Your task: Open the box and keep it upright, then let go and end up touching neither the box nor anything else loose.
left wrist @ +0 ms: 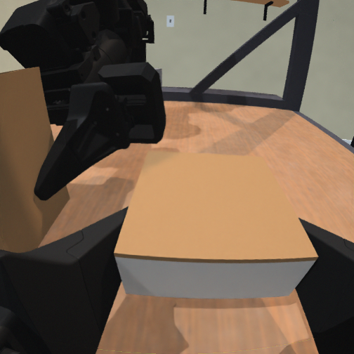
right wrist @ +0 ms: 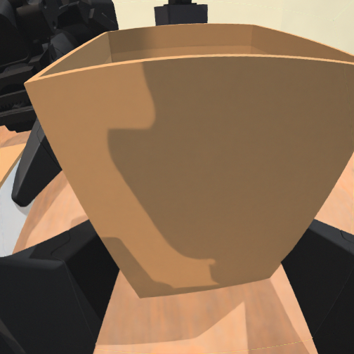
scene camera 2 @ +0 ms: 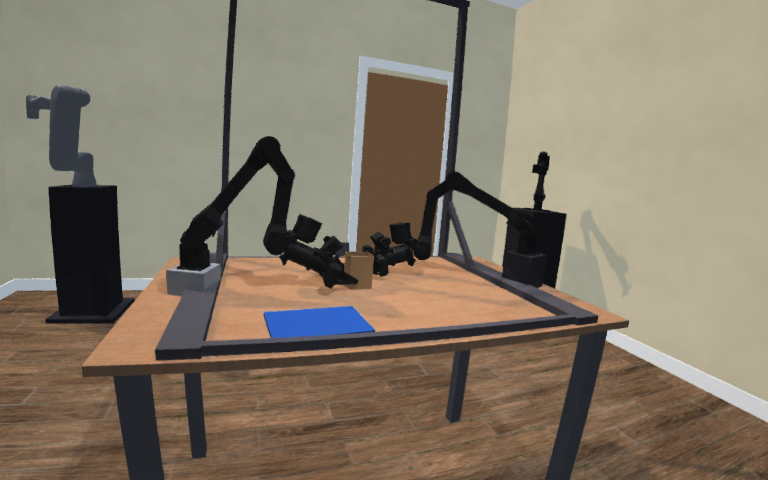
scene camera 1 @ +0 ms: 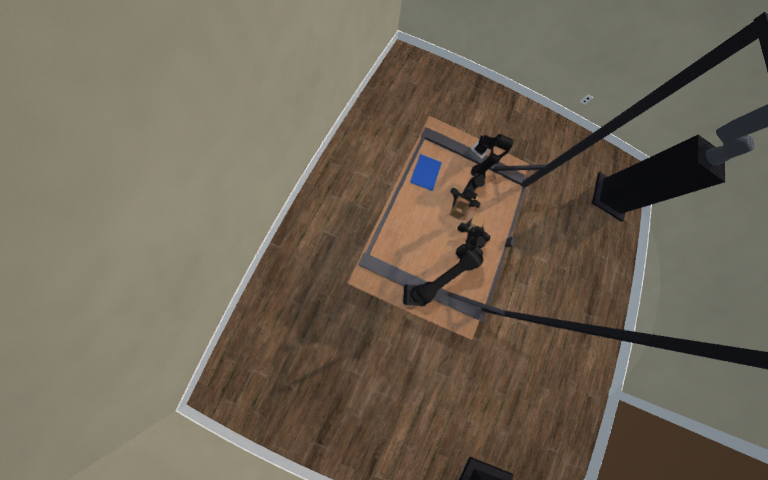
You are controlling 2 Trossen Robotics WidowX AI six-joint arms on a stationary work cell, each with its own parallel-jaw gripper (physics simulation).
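Places are measured from the left arm's base along level axes (x ahead, y left, z up), in metres.
Pixels of known places: left gripper, fingertip midpoint: (scene camera 1: 476, 221); right gripper, fingertip midpoint: (scene camera 2: 356, 278) (scene camera 1: 457, 210); left arm's base, origin of the base link: (scene camera 2: 526, 253) (scene camera 1: 416, 295); right arm's base, origin of the base link: (scene camera 2: 194, 266) (scene camera 1: 480, 149).
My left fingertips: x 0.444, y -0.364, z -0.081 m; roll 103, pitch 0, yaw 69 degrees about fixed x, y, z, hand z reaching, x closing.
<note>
For each thing: its top centre in the pictures, then the offset to it from my left fingertips.
- brown box, middle of its top: (scene camera 2: 359, 253) (scene camera 1: 462, 207) dx +0.053, dy +0.120, dz +0.068 m
- flat blue mat, middle of its top: (scene camera 2: 317, 321) (scene camera 1: 426, 171) dx +0.297, dy +0.310, dz -0.020 m
The brown box (scene camera 1: 459, 209) (scene camera 2: 360, 272) (left wrist: 20, 150) (right wrist: 200, 150) stands upright on the table, its top open. My right gripper (scene camera 1: 464, 202) (right wrist: 200, 213) is shut on the box body, one finger on each side, low down. The lid (left wrist: 207, 192) (right wrist: 9, 220), tan on top with pale grey sides, is apart from the box. My left gripper (scene camera 1: 473, 224) (left wrist: 208, 218) is shut on the lid and holds it level, low beside the box. Whether the lid touches the table is unclear. The box hides much of the lid in scene camera 2.
A flat blue mat (scene camera 1: 425, 172) (scene camera 2: 318, 321) lies near the table edge facing scene camera 2. A dark frame beam (scene camera 2: 368, 339) runs along that edge, and upright posts (scene camera 2: 228, 113) rise behind. The two grippers are close together.
</note>
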